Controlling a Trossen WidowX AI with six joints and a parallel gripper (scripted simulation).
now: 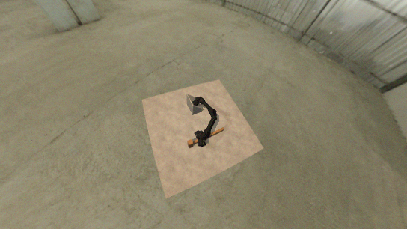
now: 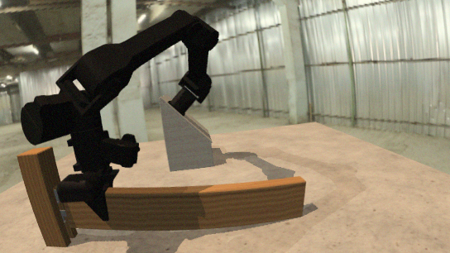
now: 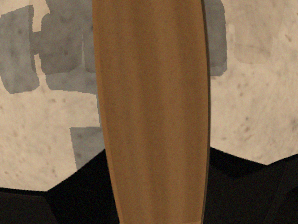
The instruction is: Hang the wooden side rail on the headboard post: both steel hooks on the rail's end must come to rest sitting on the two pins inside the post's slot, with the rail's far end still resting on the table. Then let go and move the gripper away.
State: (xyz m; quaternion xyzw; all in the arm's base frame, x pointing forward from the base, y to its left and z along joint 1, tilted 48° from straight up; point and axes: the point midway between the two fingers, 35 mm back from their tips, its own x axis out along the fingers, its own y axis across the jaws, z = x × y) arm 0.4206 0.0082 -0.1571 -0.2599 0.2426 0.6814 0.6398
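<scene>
Now: gripper tip 120 mm to the left of the wooden headboard post and 40 mm below it.
</scene>
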